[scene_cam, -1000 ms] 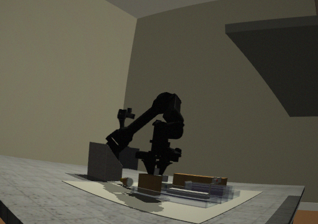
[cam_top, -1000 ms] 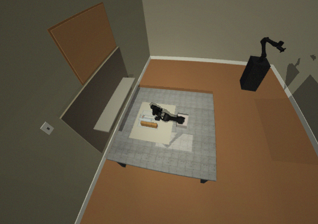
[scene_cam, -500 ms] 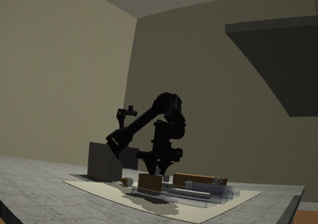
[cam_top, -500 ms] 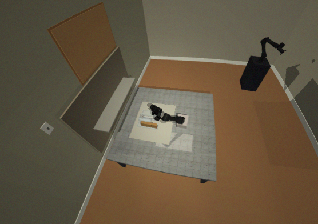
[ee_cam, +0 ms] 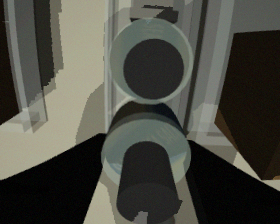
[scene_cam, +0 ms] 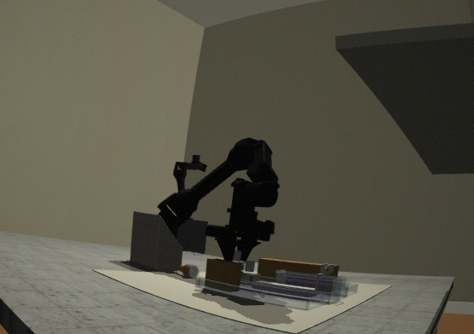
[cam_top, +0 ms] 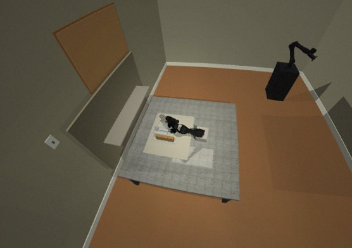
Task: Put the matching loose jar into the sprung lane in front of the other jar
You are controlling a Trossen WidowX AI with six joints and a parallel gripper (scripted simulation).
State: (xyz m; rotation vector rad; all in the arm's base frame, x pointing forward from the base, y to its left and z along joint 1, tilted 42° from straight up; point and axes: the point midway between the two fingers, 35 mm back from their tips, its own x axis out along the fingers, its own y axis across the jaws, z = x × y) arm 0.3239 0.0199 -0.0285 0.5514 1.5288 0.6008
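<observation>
The cream mat lies 7 cm ahead of my gripper tip, 5 cm below it and 3 cm to the left of it. The rest, counted from my gripper tip: clear pusher lane unit: 16 cm ahead, 3 cm to the left, 3 cm below; wall shelf: 52 cm ahead, 31 cm above, 6 cm to the left.
</observation>
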